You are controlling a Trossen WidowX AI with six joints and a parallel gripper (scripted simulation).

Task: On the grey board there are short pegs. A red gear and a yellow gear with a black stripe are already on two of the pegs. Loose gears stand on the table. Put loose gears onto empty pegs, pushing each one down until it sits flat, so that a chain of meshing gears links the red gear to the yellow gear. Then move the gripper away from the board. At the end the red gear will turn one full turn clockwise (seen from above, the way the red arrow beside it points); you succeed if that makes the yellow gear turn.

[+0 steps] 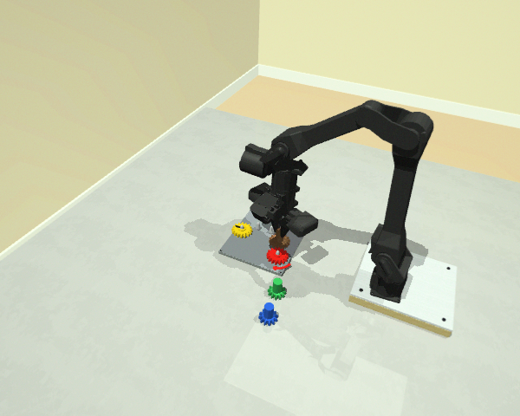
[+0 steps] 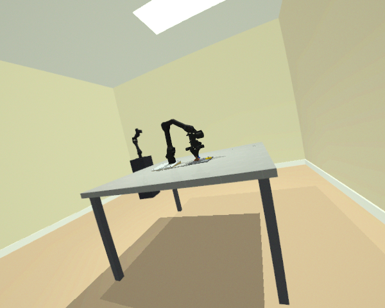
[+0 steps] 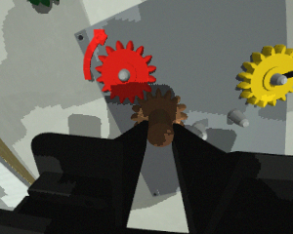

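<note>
My gripper tip is 10 mm above the brown gear. Round my gripper tip: yellow gear: 100 mm ahead, 10 mm to the right, 20 mm below; red arrow: 30 mm behind, 70 mm to the left, 30 mm below; red gear: 10 mm behind, 50 mm to the left, 20 mm below.
</note>
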